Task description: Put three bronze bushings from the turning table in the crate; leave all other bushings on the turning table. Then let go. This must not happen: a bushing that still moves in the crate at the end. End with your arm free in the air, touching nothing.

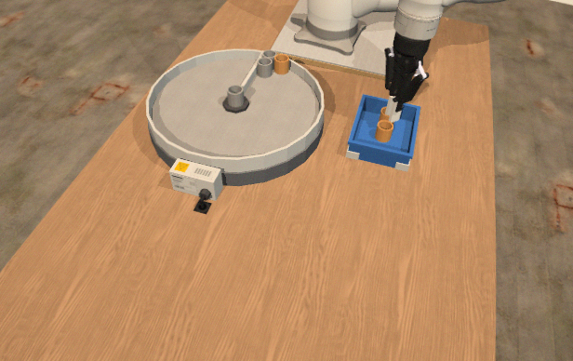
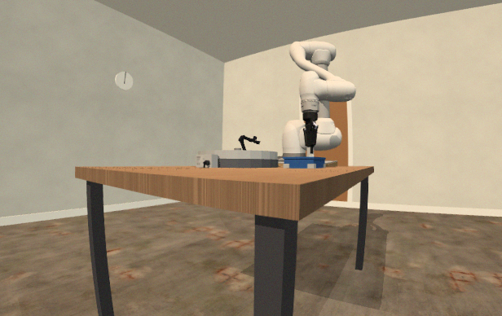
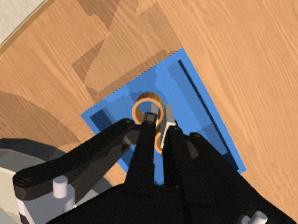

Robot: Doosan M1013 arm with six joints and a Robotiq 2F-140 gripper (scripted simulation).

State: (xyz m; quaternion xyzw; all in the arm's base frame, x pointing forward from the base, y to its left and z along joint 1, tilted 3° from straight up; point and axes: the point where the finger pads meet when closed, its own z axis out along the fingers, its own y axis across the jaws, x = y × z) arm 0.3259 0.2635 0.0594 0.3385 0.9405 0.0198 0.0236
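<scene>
The crate is 4 cm below my hand, 4 cm ahead of it and 1 cm to the right of it. Also, from my hand: round grey turning table: 36 cm to the right, 13 cm ahead, 2 cm below.
</scene>
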